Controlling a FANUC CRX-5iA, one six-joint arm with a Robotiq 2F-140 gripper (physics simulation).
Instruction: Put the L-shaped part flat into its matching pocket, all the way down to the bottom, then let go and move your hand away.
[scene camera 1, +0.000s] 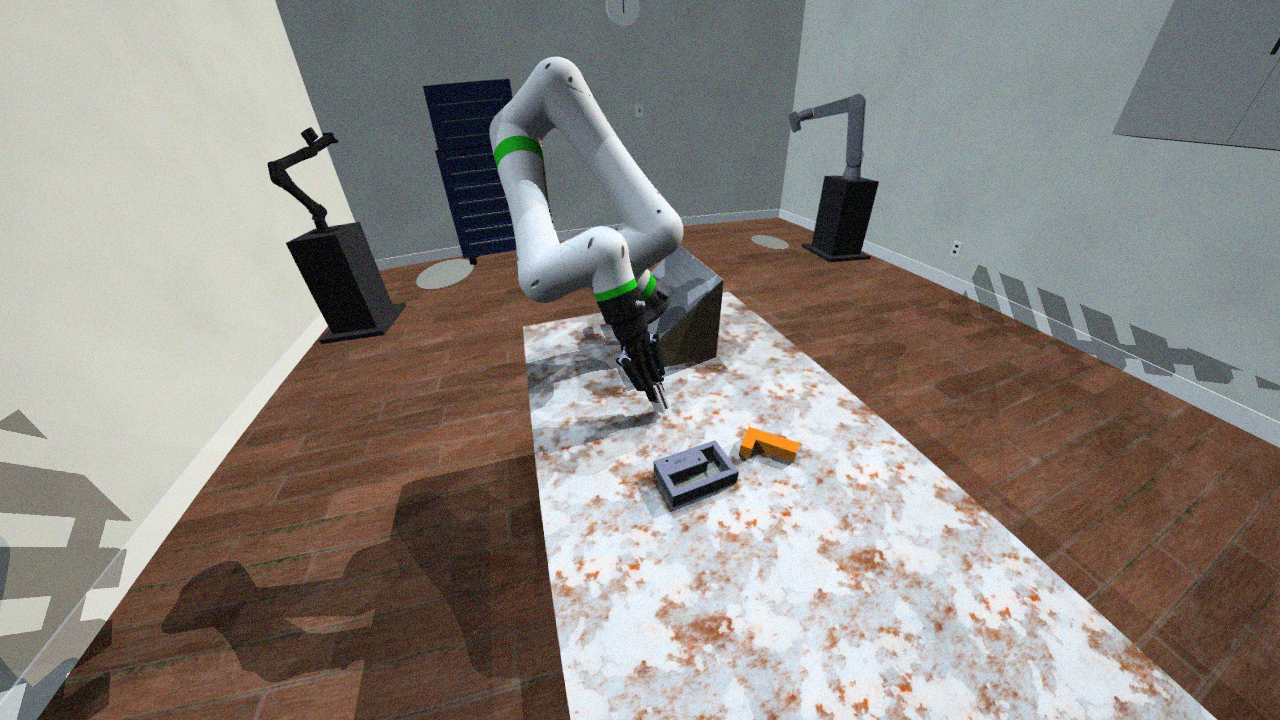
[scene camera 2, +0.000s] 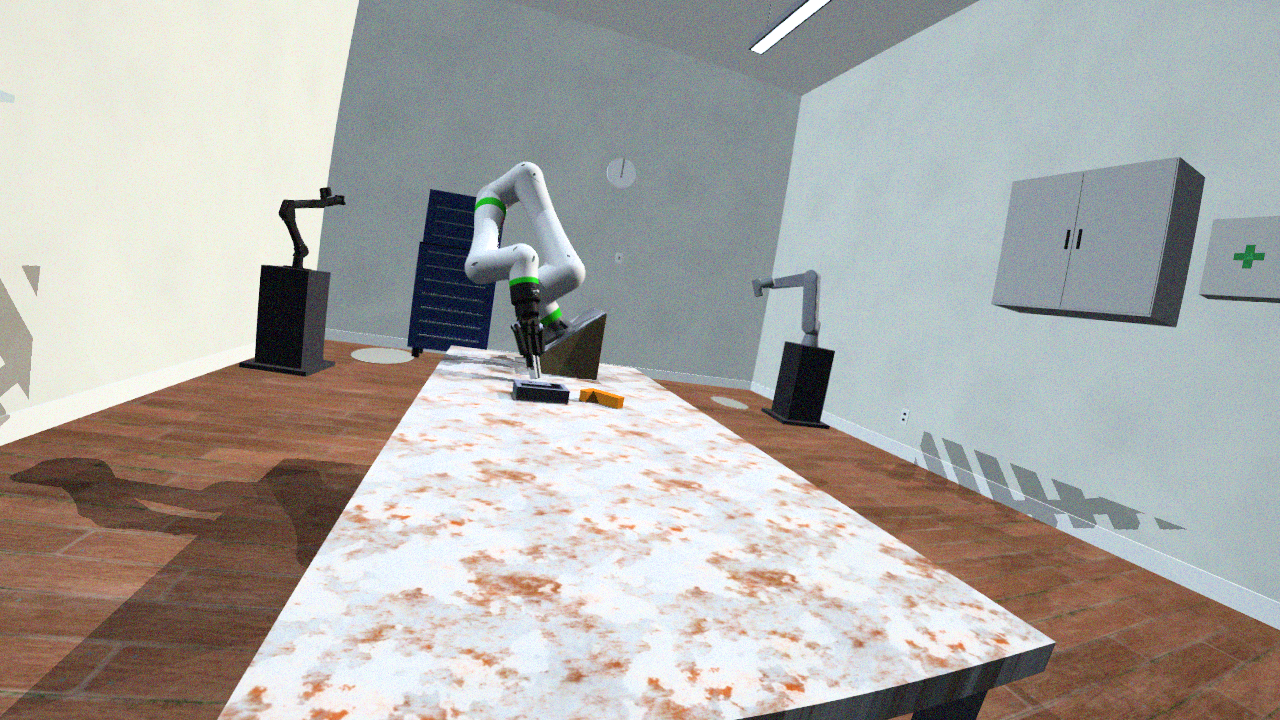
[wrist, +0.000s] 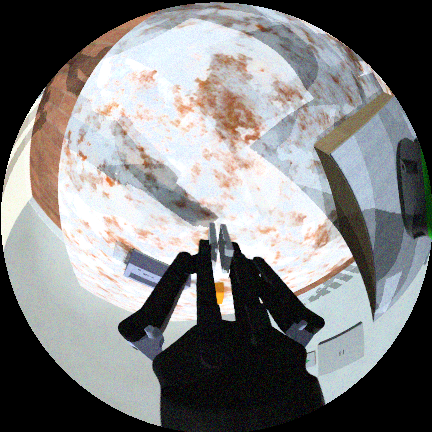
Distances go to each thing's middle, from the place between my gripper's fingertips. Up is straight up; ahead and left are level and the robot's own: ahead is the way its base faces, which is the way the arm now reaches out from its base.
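Orange L-shaped part (scene camera 1: 756, 439): 0.16 m ahead of my hand, 0.19 m to the left of it.
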